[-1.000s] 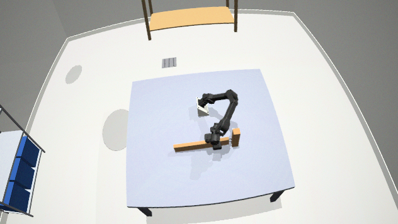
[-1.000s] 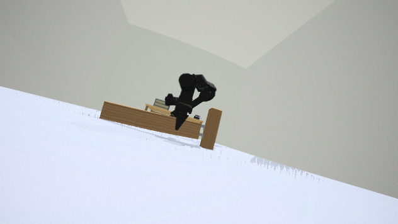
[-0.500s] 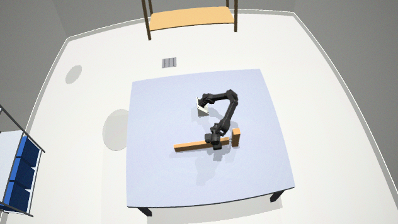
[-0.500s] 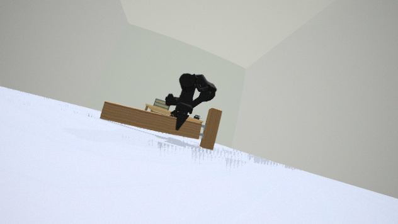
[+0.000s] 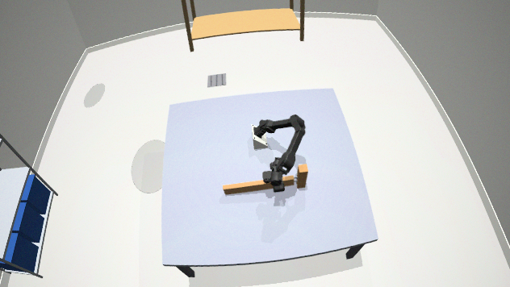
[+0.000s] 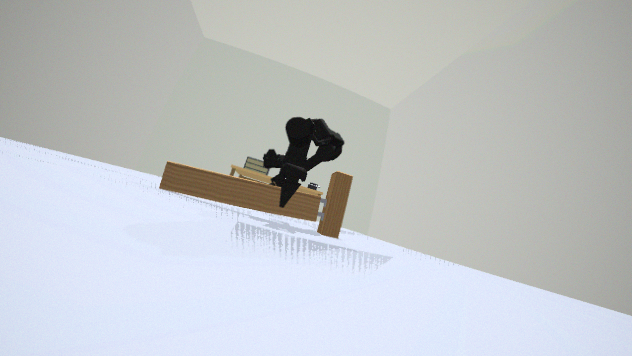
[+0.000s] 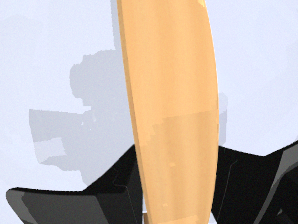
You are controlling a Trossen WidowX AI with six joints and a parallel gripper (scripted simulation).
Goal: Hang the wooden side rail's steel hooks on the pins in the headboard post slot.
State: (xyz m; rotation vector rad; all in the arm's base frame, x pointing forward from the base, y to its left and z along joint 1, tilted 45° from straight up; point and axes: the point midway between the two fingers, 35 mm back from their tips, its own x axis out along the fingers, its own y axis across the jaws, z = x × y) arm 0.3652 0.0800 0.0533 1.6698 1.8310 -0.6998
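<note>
Now: gripper tip 10 mm past the headboard post, 140 mm to the right of it and 40 mm below it.
</note>
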